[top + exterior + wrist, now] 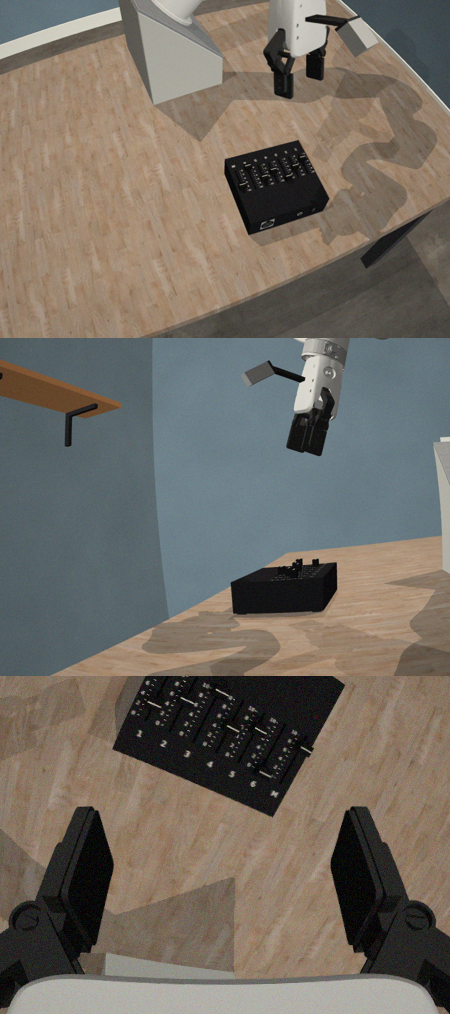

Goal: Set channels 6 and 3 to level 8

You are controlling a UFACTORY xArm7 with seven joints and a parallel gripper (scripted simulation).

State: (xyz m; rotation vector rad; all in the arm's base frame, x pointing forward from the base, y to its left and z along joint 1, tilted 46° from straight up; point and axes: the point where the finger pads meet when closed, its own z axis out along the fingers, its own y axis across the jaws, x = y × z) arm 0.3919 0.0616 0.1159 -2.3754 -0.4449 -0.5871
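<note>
Now: hand 60 mm short of the channel 3 fader cap, 20 mm to the left of it and 190 mm above it. From my hand the other things lie so: master fader cap: 50 mm ahead, 100 mm to the right, 190 mm below; then channel 5 fader cap: 40 mm ahead, 60 mm to the right, 190 mm below; then channel 6 fader cap: 10 mm ahead, 80 mm to the right, 190 mm below.
</note>
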